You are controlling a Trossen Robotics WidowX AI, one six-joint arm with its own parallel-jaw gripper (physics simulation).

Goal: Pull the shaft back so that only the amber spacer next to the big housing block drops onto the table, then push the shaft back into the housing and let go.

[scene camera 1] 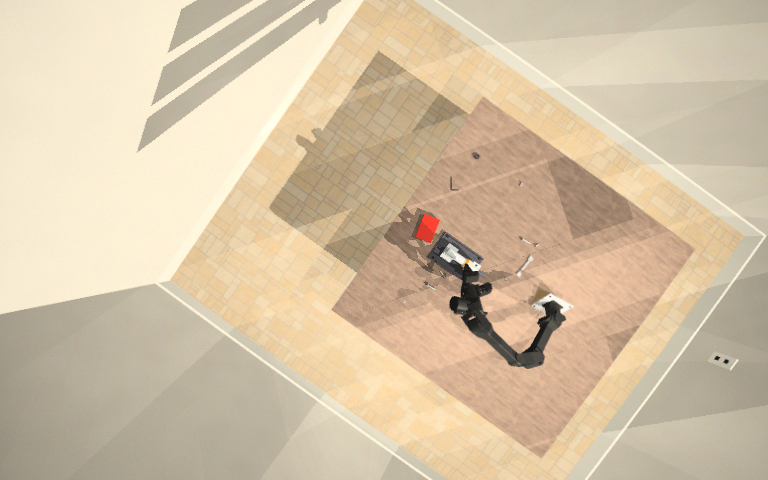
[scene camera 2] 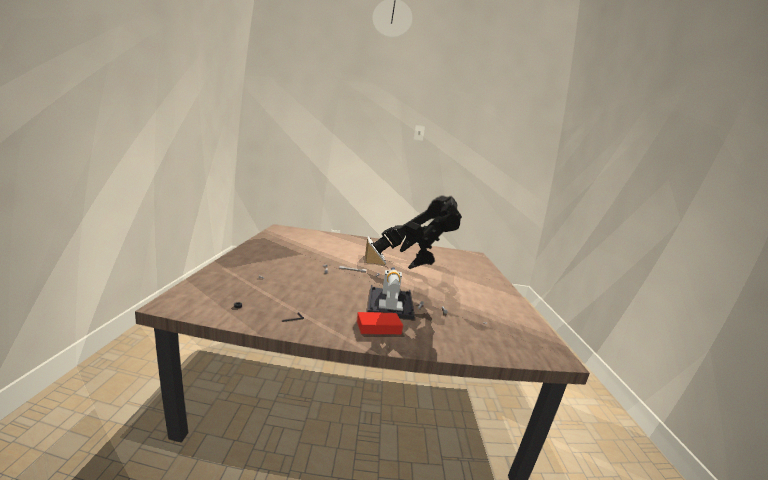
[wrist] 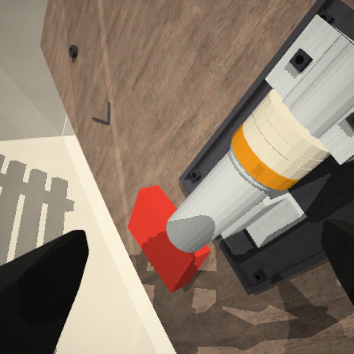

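Where they show: gripper, between the fingertips: (scene camera 1: 465, 269) (scene camera 2: 404, 260) (wrist: 205, 236); arm's base, origin of its link: (scene camera 1: 552, 306) (scene camera 2: 376, 248).
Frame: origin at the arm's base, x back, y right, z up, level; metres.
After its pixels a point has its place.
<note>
The light grey cylindrical housing (scene camera 1: 451, 253) (scene camera 2: 391, 288) (wrist: 215, 195) stands on a dark base (scene camera 1: 444, 234) (wrist: 270, 277). The amber spacer (scene camera 1: 466, 263) (scene camera 2: 393, 275) {x -0.467, y -0.078, z 0.043 m} (wrist: 257, 170) {x -0.466, y -0.084, z 0.044 m} sits against its inner end. Cream spacers (wrist: 285, 130) {x -0.440, y -0.079, z 0.045 m} follow in line, up to a pale bracket block (wrist: 300, 42). The dark blue shaft (scene camera 1: 481, 275) {x -0.371, y -0.079, z 0.028 m} shows slightly beyond the bracket in scene camera 1; its grip end is outside the wrist view. My gripper (scene camera 1: 468, 268) {x -0.468, y -0.103, z 0.096 m} (scene camera 2: 415, 265) {x -0.468, y -0.103, z 0.096 m} (wrist: 205, 236) {x -0.468, y -0.103, z 0.096 m} is open and empty, apart from the assembly and above its bracket end.
A red block (scene camera 1: 427, 228) {x -0.697, y -0.040, z -0.026 m} (scene camera 2: 379, 323) {x -0.728, y -0.039, z -0.026 m} (wrist: 167, 255) {x -0.685, y -0.067, z -0.026 m} lies by the housing end of the base. A wrench (scene camera 1: 525, 266) {x -0.192, y 0.088, z -0.050 m} (scene camera 2: 352, 268) {x -0.196, y 0.090, z -0.050 m}, a hex key (scene camera 2: 292, 318) {x -0.729, y 0.212, z -0.053 m} (wrist: 108, 120) {x -0.702, y 0.187, z -0.054 m}, a dark nut (scene camera 1: 475, 155) {x -0.710, y 0.390, z -0.047 m} (scene camera 2: 237, 305) {x -0.712, y 0.390, z -0.047 m} (wrist: 73, 51) {x -0.695, y 0.381, z -0.048 m} and bolts (scene camera 1: 430, 285) {x -0.517, y -0.263, z -0.047 m} (scene camera 2: 444, 310) {x -0.532, y -0.260, z -0.045 m} lie around on the table.
</note>
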